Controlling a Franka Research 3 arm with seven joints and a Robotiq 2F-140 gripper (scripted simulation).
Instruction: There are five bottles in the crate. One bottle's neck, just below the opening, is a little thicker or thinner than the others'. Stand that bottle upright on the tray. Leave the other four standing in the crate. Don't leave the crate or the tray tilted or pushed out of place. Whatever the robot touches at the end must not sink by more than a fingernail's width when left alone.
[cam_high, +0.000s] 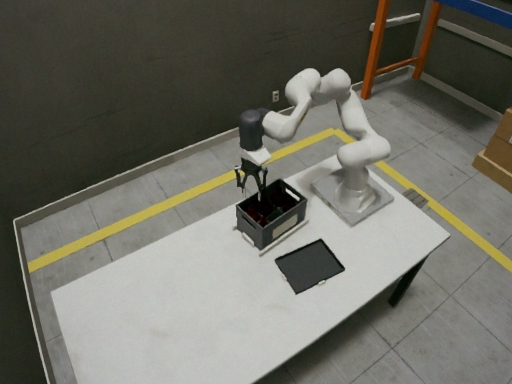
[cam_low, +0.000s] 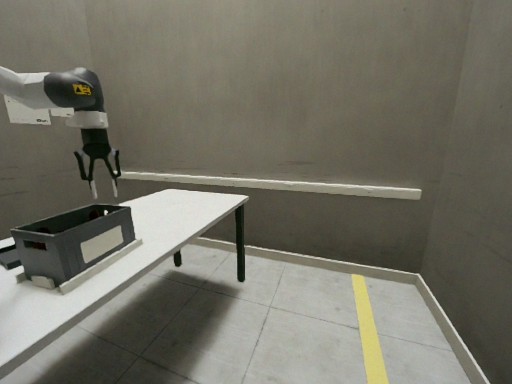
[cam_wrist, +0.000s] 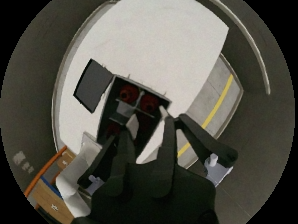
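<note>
The dark grey crate lies 90 mm behind my hand, 30 mm to the left of it and 170 mm below it. The rest, counted from my hand: flat black tray: 90 mm behind, 320 mm to the left, 240 mm below.
</note>
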